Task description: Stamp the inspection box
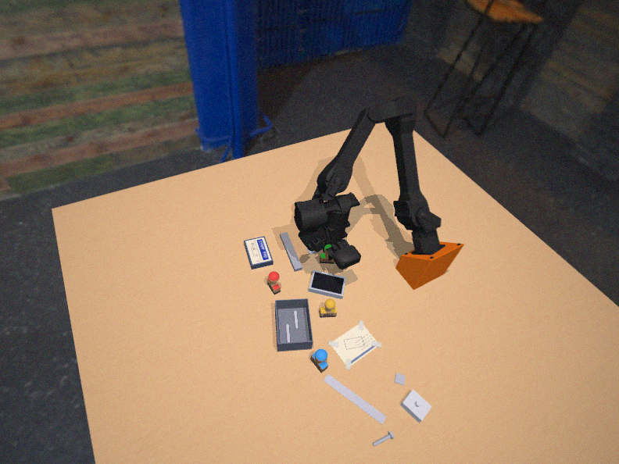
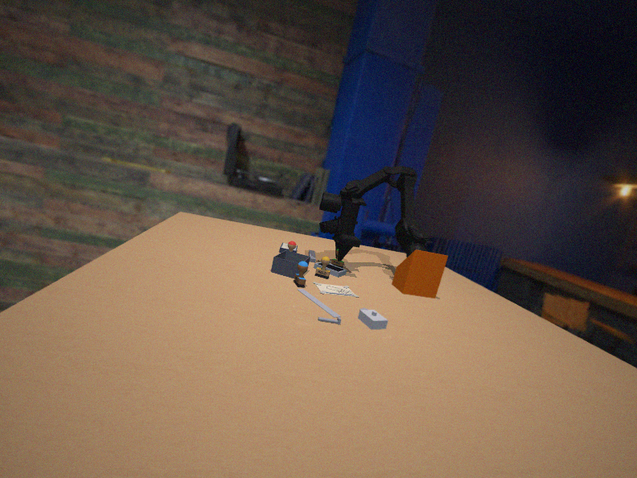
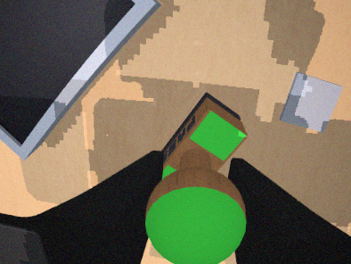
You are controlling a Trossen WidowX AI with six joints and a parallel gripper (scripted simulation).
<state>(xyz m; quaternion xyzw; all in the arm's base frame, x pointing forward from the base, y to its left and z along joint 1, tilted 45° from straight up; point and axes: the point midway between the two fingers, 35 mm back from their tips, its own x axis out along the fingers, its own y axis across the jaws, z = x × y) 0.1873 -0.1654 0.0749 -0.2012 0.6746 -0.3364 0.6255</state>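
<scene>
My gripper tip is now right at the green-knobbed pass stamp. From my gripper tip the other things lie so: ink pad (6 cm to the left, 5 cm ahead, 2 cm below); yellow stamp (13 cm to the left, 10 cm ahead, 1 cm below); red stamp (17 cm ahead, 1 cm to the right, 1 cm below).
</scene>
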